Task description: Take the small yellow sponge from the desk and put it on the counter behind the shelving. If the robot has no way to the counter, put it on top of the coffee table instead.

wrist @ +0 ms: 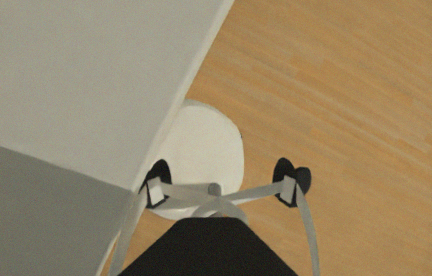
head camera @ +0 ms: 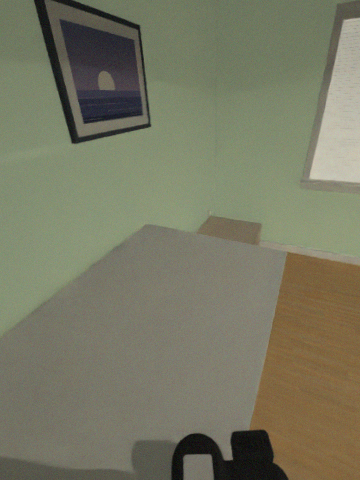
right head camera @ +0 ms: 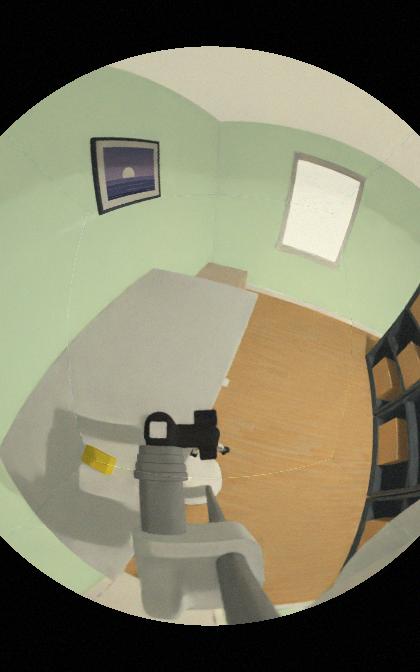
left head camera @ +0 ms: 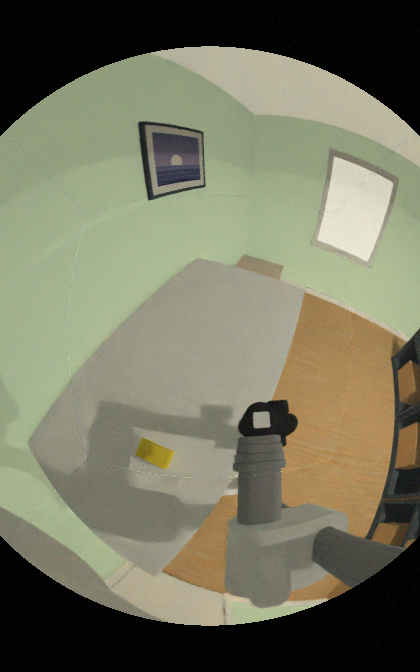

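Seen in the pictures: gripper, fingertip midpoint: (wrist: 222, 175); robot's base, link origin: (wrist: 187, 154).
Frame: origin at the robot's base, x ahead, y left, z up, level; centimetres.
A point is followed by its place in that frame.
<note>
The small yellow sponge (left head camera: 155, 453) (right head camera: 99, 460) lies on the grey desk (head camera: 175, 310) @[x 62.9, y 4.4, z 92.3 cm] (left head camera: 225, 340) (right head camera: 175, 340) (wrist: 90, 60) @[x 23.6, y -4.4, z 92.3 cm], left of the arm in both side head views. It does not show in the head or wrist view. My gripper (right head camera: 210, 451) (wrist: 222, 175) @[x 14.7, y -10.3, z 79.0 cm] is open and empty, pointing down at the desk's long edge, to the right of the sponge. In the wrist view its left finger overlaps the desk edge and its right finger is over the floor. The coffee table (head camera: 232, 230) @[x 202.4, y -46.2, z 42.2 cm] (left head camera: 261, 266) (right head camera: 224, 275) stands beyond the desk's far end. The counter does not show.
Dark shelving (left head camera: 396, 440) (right head camera: 372, 450) with brown boxes stands at the right, across the wooden floor (left head camera: 340, 390) (right head camera: 300, 400). A green wall with a framed picture (head camera: 105, 75) @[x 125.1, y 29.2, z 164.2 cm] runs along the desk. My round white base (wrist: 210, 135) @[x 9.8, y -8.9, z 18.7 cm] shows beside the desk edge.
</note>
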